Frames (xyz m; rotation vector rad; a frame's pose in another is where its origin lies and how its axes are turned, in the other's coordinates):
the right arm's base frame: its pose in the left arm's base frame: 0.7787 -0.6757 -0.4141 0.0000 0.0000 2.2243
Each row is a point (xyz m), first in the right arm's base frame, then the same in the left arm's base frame.
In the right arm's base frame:
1: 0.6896 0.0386 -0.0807
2: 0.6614 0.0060 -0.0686
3: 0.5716 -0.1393 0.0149
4: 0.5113 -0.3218 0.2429
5: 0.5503 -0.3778 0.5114
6: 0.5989 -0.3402 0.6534
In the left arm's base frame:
1: 0.3288 -0.1517 -0.4948
2: 0.3718 -0.1542 -0.4827
3: 0.5418 -0.1372 -0.3992
4: 0.7233 -0.0741 -0.1712
5: 0.7441 -0.0091 0.0973
6: 0.6847 0.0066 0.2393

